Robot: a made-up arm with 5 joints.
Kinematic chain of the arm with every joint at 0, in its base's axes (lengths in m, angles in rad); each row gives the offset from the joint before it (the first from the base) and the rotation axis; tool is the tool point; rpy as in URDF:
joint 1: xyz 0 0 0.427 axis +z
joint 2: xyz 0 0 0 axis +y
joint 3: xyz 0.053 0 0.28 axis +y
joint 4: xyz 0.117 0 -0.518 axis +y
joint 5: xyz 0.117 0 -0.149 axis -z
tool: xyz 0 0 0 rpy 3.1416 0 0
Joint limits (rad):
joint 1: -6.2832..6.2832
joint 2: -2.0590..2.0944
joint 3: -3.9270..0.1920
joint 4: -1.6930..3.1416
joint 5: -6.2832..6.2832
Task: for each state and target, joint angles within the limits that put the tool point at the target. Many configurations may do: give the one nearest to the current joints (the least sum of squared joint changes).
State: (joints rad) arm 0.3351 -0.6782 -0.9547 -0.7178 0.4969
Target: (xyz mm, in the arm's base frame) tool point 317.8 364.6 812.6
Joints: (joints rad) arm 0.8539 -0.6314 -0.6328 -0.7932 0.4969
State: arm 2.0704 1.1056 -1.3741 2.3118 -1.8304
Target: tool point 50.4 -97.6 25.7
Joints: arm 2.0475 1.5683 -0.8664 2.2348 -1.8304
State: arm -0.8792 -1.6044 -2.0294 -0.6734 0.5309
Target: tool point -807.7 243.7 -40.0
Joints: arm -0.2930 -2.0590 -2.8445 -0.2478 0.5309
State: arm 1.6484 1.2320 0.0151 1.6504 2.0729
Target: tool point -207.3 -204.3 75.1
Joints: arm 0.7781 1.3934 -0.3544 1.2735 2.0729
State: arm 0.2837 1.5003 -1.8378 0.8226 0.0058
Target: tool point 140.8 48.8 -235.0
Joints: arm 0.3336 1.3864 -1.1674 1.2598 0.0058
